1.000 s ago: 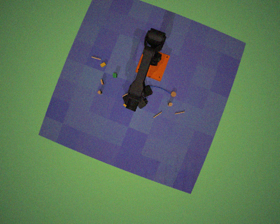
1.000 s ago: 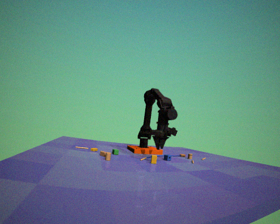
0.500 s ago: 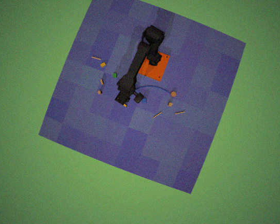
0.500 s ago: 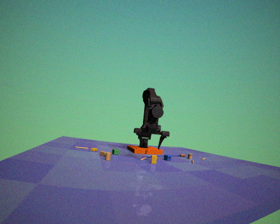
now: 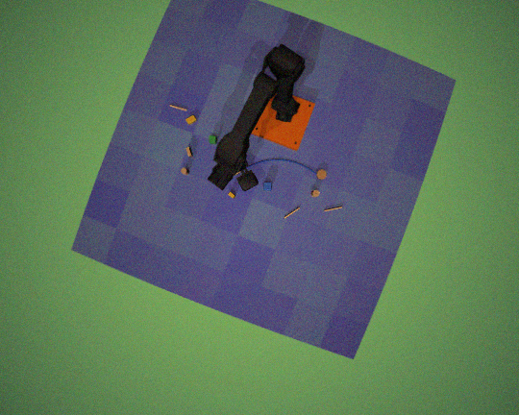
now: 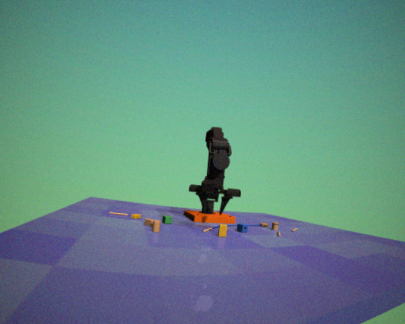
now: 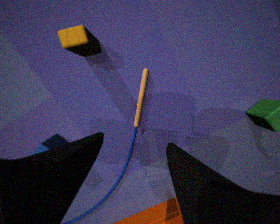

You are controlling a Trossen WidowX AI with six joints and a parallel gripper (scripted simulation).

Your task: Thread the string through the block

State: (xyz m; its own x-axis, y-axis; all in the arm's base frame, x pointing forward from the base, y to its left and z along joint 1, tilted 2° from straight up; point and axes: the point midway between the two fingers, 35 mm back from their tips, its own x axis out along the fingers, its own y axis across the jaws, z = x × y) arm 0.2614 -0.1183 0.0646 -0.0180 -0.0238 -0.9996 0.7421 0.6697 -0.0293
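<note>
Right now my gripper tip is 1 cm short of the thin wooden stick, 1 cm to the left of it and 6 cm above it. From my gripper tip the other things lie so: tan block (3 cm behind, 22 cm to the right, 5 cm below); blue block (4 cm ahead, 12 cm to the left, 5 cm below); green cube (10 cm behind, 14 cm to the right, 5 cm below).
</note>
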